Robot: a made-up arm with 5 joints.
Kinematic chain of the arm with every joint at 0, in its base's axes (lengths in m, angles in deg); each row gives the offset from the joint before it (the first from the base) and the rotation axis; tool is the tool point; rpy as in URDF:
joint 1: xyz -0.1 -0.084 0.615 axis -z
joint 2: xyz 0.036 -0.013 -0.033 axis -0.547 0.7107 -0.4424
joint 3: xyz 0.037 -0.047 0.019 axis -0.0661 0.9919 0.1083
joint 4: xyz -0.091 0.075 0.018 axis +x
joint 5: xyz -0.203 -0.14 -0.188 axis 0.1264 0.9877 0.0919
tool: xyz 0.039 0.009 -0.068 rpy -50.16 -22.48 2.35
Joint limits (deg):
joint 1: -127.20..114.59
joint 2: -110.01..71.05
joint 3: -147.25..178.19
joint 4: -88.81..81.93
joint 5: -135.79..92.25
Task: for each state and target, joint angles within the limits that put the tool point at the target. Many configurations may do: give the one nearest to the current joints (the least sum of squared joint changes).
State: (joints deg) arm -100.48 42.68 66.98 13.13 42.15
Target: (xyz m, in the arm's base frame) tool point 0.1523 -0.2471 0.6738
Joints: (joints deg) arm -127.20 16.19 40.83 -1.09 8.57
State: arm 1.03 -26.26 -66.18 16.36 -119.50
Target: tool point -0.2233 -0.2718 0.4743
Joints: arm -16.90 2.86 -21.66 -20.26 -132.32
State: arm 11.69 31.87 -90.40 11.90 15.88
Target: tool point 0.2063 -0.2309 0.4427
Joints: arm 11.46 -2.14 -106.55 1.63 -41.97
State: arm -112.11 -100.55 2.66 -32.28 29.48
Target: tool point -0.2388 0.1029 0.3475
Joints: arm -109.86 -100.87 -0.58 -17.45 -12.94
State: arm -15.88 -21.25 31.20 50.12 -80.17
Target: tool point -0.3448 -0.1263 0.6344
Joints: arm -17.92 -16.11 57.37 64.24 -66.99
